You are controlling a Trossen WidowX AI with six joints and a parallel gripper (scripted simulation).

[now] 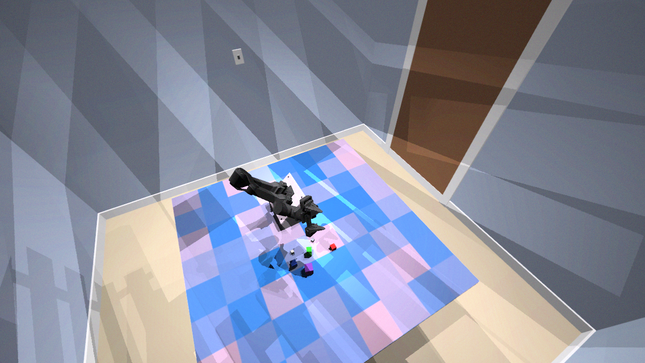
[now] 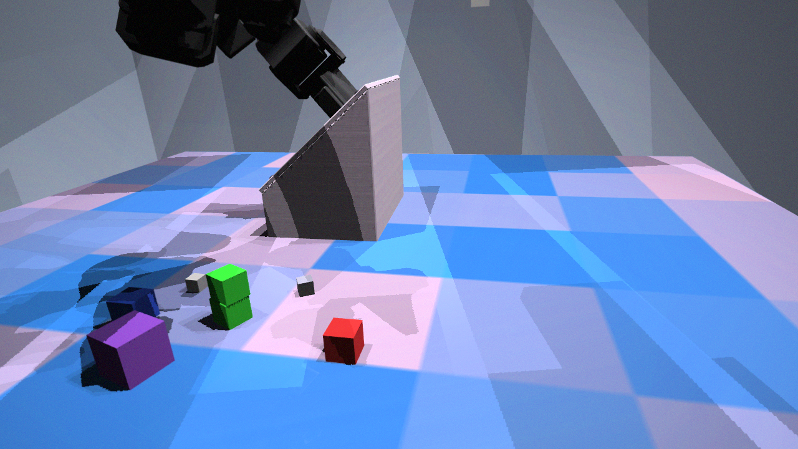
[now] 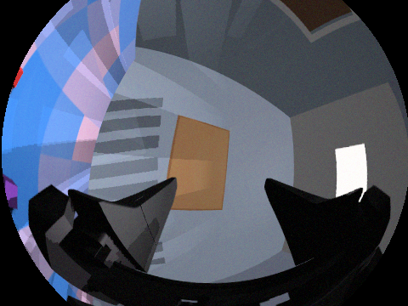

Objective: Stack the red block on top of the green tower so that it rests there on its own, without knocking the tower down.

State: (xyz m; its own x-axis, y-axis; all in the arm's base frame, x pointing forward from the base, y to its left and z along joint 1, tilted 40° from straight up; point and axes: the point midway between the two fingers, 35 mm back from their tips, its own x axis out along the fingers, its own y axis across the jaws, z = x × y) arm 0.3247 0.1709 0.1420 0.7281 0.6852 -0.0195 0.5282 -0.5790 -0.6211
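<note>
My gripper tip is now 3 cm past the red block, 7 cm to the right of it and 35 cm above it. From my gripper tip the other things lie so: small dark grey cube: 12 cm behind, 2 cm to the right, 35 cm below; blue block: 3 cm behind, 16 cm to the right, 35 cm below; purple block: 3 cm ahead, 10 cm to the right, 34 cm below.
</note>
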